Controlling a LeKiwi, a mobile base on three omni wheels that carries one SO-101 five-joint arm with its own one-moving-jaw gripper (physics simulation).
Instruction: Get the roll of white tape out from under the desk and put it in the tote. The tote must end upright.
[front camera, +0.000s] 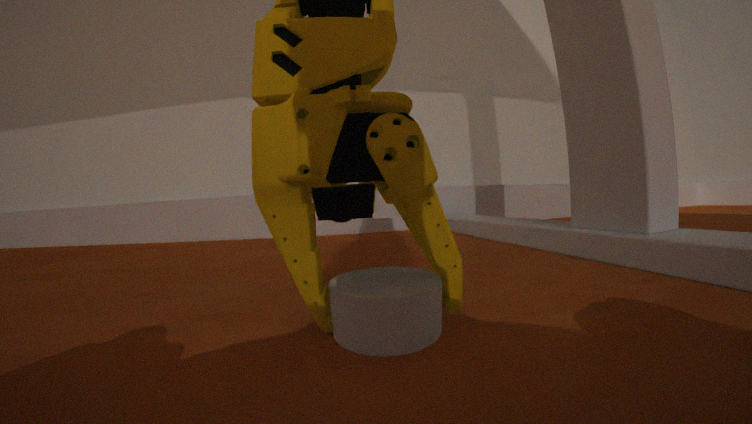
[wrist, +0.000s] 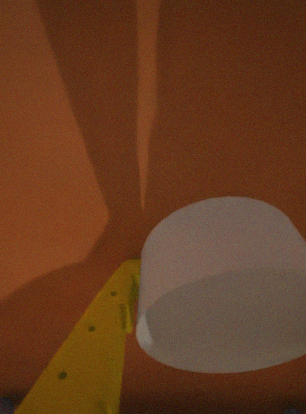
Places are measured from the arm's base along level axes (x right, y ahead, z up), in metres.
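Pixels of known places: hand, tool point: (front camera: 333, 321) (wrist: 141, 273).
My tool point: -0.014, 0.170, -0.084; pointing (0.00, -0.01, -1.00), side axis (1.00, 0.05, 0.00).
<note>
Ahead of a thing's pixels: the offset from my tool point to its middle, as dx, dy, dz. "*": to the spot under its first point. Level surfaces: height alone.
The roll of white tape @(+0.025, +0.001, +0.007) (front camera: 387, 316) (wrist: 220, 285) lies flat on the orange-brown floor, in the lower middle of the front view and the lower right of the wrist view. My yellow gripper (front camera: 391, 318) points down with one jaw on each side of the roll, shut on it. In the wrist view the fixed jaw (wrist: 95, 340) lies against the roll's left side, and the moving jaw does not show. The roll's bottom edge looks to be at floor level. The tote does not show.
A thick pale desk leg @(* +0.228, +0.061, +0.114) (front camera: 610, 121) stands at the right of the front view, on a long low foot bar (front camera: 705, 258) that runs back toward the wall. A pale wall (front camera: 131, 163) with a skirting stands behind. Dark shadows cross the floor @(dz -0.005) (front camera: 131, 284) (wrist: 40, 175).
</note>
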